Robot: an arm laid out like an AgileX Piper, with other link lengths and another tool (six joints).
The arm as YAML. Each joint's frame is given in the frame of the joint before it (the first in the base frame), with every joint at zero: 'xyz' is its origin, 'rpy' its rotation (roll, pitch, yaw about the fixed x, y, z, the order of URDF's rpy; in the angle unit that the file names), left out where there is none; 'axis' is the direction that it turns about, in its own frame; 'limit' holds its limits. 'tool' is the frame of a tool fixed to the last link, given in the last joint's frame.
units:
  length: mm
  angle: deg
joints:
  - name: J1
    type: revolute
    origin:
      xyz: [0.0, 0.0, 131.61]
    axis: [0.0, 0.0, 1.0]
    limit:
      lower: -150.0
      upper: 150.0
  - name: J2
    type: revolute
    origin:
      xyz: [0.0, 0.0, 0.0]
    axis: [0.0, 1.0, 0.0]
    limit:
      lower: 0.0
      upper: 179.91
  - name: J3
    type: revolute
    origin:
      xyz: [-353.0, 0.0, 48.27]
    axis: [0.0, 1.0, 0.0]
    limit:
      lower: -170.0
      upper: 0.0
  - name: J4
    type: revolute
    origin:
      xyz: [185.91, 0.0, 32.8]
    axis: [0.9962, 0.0, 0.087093]
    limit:
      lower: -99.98
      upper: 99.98
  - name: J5
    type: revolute
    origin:
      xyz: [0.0, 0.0, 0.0]
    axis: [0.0, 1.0, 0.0]
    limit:
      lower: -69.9
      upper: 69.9
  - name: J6
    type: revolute
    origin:
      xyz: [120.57, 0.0, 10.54]
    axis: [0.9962, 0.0, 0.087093]
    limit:
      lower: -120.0
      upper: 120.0
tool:
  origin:
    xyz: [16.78, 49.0, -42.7]
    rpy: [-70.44, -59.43, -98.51]
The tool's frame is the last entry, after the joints.
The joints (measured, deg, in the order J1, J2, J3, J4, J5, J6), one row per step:
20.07, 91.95, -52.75, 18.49, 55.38, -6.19
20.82, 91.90, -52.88, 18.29, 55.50, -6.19
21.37, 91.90, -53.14, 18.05, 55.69, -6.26
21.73, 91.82, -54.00, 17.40, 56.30, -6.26
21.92, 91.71, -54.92, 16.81, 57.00, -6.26
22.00, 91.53, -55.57, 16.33, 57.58, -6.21
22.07, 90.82, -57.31, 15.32, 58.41, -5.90
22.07, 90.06, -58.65, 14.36, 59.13, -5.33
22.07, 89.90, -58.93, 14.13, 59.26, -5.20
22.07, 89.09, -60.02, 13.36, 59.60, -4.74
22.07, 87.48, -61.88, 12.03, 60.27, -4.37
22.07, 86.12, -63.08, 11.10, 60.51, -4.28
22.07, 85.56, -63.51, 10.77, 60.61, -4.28
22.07, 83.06, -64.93, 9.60, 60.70, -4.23
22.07, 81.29, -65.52, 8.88, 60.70, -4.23
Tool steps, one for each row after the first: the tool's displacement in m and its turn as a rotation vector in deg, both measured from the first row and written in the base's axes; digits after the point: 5 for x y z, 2 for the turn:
-0.00187, 0.00153, 0.00031, -0.11, -0.11, 0.89
-0.00287, 0.00255, 0.00075, -0.23, -0.26, 1.69
-0.00245, 0.00267, 0.00269, -0.52, -0.76, 2.57
-0.00167, 0.00246, 0.00503, -0.75, -1.23, 3.24
-0.00138, 0.00190, 0.00703, -0.96, -1.60, 3.67
0.00078, 0.00107, 0.01304, -1.11, -3.34, 4.12
0.00196, -0.00016, 0.01840, -1.35, -4.79, 4.16
0.00224, -0.00046, 0.01948, -1.42, -5.12, 4.17
0.00313, -0.00152, 0.02444, -1.49, -6.72, 4.10
0.00333, -0.00425, 0.03378, -1.59, -9.69, 4.34
0.00271, -0.00665, 0.04080, -1.58, -12.15, 4.57
0.00216, -0.00766, 0.04358, -1.55, -13.09, 4.67
-0.00132, -0.01189, 0.05481, -1.28, -17.07, 4.85
-0.00512, -0.01520, 0.06155, -1.13, -19.54, 4.94

